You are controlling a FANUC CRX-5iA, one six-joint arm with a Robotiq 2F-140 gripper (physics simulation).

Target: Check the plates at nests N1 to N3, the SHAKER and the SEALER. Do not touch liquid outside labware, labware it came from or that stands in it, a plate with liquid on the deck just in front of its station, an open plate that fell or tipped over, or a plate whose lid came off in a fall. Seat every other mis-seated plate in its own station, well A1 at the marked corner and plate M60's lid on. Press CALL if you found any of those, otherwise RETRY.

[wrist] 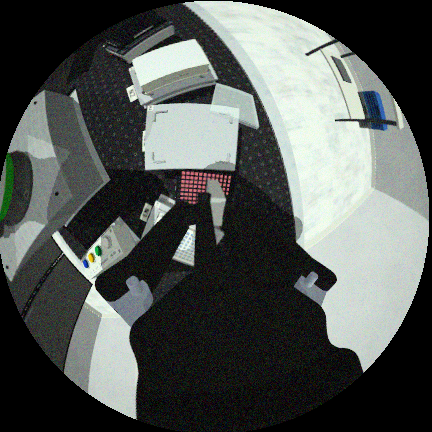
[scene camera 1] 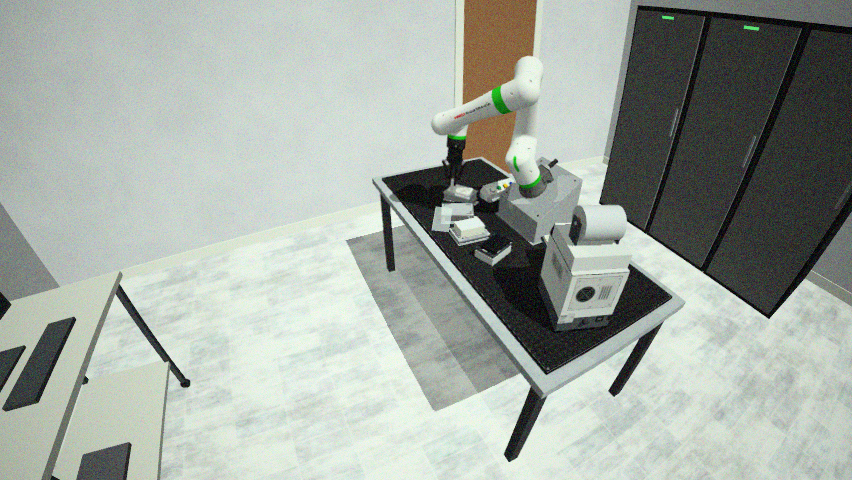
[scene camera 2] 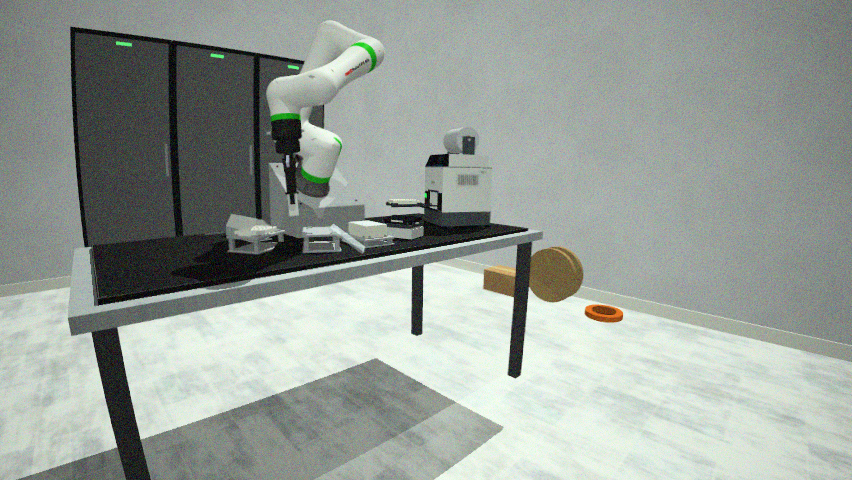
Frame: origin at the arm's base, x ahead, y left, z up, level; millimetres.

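Seen in the pictures: gripper, fingertip midpoint: [wrist: 211,189] [scene camera 1: 451,191] [scene camera 2: 294,215]; arm's base, link origin: [scene camera 1: 533,186] [scene camera 2: 311,186].
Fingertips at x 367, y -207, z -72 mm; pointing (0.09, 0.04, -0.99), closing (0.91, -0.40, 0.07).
Offsets run from my fingertips to a thing's top centre. "spot": to the spot under its first point.
My gripper [scene camera 1: 451,182] [scene camera 2: 292,209] [wrist: 211,189] is shut and empty, above the table near N3 and N1. In the wrist view, a black plate with red wells @[dy -23, dx -7, dz -93 mm] [wrist: 188,186] lies low between N1 and N3, partly hidden by the fingers. Nest N1 @[dy +90, dx +1, dz -51 mm] [wrist: 192,137] [scene camera 2: 321,230] has a bare top. A clear lid-like panel [wrist: 242,105] [scene camera 2: 348,237] leans at its front edge. A white plate @[dy +261, dx +9, dz -42 mm] [wrist: 172,65] [scene camera 1: 469,226] is on N2. A plate with pale blue wells @[dy -99, dx -97, dz -47 mm] [wrist: 185,246] is at N3, mostly hidden by the fingers. The SHAKER @[dy +440, dx -36, dz -34 mm] [scene camera 1: 493,249] is black-topped; the SEALER @[dy +849, dx -177, dz +344 mm] [scene camera 1: 587,277] [scene camera 2: 457,184] carries a roll.
A control box @[dy -73, dx -332, dz -28 mm] [wrist: 117,242] [scene camera 1: 491,191] with blue, yellow and green buttons stands behind N3. The grey robot base [scene camera 1: 539,208] [wrist: 65,145] stands behind the nests. A light plate @[dy +597, dx -252, dz +10 mm] [scene camera 2: 402,202] sits on the SEALER's extended tray. The table's light rim @[spot: dy -242, dx +281, dz -125 mm] [scene camera 2: 238,287] runs along the front.
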